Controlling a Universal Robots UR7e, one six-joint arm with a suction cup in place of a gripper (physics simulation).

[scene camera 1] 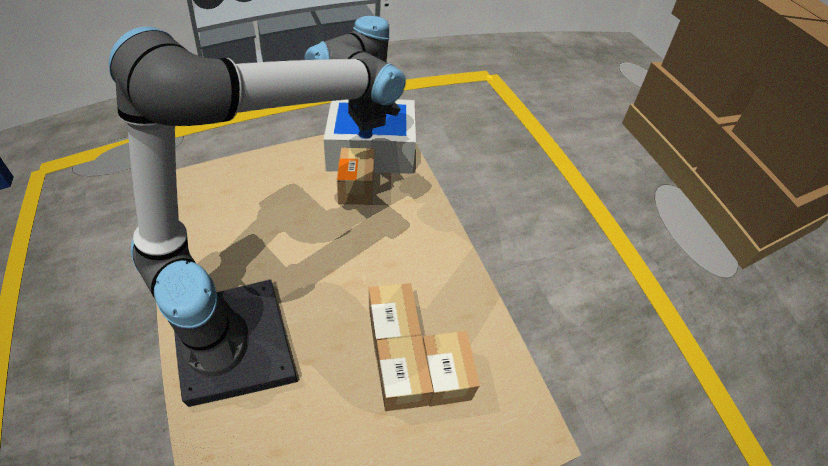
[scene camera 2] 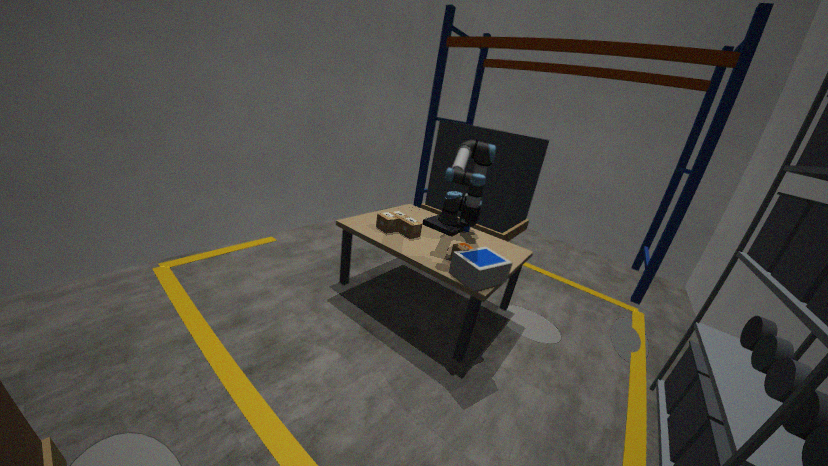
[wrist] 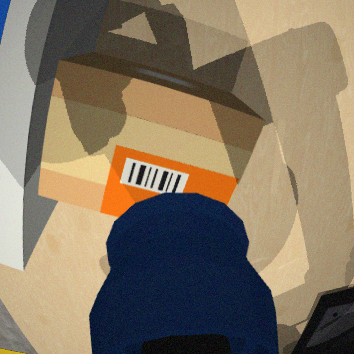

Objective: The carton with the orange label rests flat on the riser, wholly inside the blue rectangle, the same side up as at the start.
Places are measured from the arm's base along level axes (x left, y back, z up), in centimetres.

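Pixels of known places: end effector, tool point: (scene camera 1: 365, 134) (scene camera 2: 466, 230) (wrist: 177, 255); arm's base, origin of the base link: (scene camera 1: 214, 345) (scene camera 2: 447, 220).
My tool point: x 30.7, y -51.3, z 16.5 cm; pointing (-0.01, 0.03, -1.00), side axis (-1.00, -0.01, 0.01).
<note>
Ahead of a thing's pixels: the offset from my tool point to its top centre. "pt": to the spot under its first point. Level surfaces: height alone.
The carton with the orange label {dx +1.8, dy +1.8, dz -10.8 cm} (scene camera 1: 365, 167) (scene camera 2: 463, 247) (wrist: 150, 120) rests on the table, label side up, close in front of the riser {dx +14.8, dy -8.5, dz -7.9 cm} (scene camera 1: 333, 153) (scene camera 2: 479, 275) (wrist: 12, 210). Whether they touch is unclear. The blue rectangle {dx +14.8, dy -8.5, dz -7.9 cm} (scene camera 1: 343, 119) (scene camera 2: 482, 257) on the riser's top holds no carton; its corner {pt dx +6.7, dy -8.3, dz -7.9 cm} (wrist: 3, 15) shows in the wrist view. My gripper (scene camera 1: 365, 134) (wrist: 177, 220) is open, its blue suction cup apart from the carton and above it. In the wrist view the cup hides part of the label.
Three cartons with white labels {dx -41.5, dy +12.6, dz -10.8 cm} (scene camera 1: 405, 309) {dx -53.7, dy +16.6, dz -10.8 cm} (scene camera 1: 405, 364) {dx -56.9, dy +7.8, dz -10.8 cm} (scene camera 1: 451, 361) stand together on the table {dz -19.9 cm} (scene camera 1: 324, 428) (scene camera 2: 370, 228), near the robot's base plate (scene camera 1: 278, 347). Stacked brown boxes (scene camera 1: 706, 86) stand on the floor at the right. A blue and orange rack (scene camera 2: 591, 49) stands behind the table.
</note>
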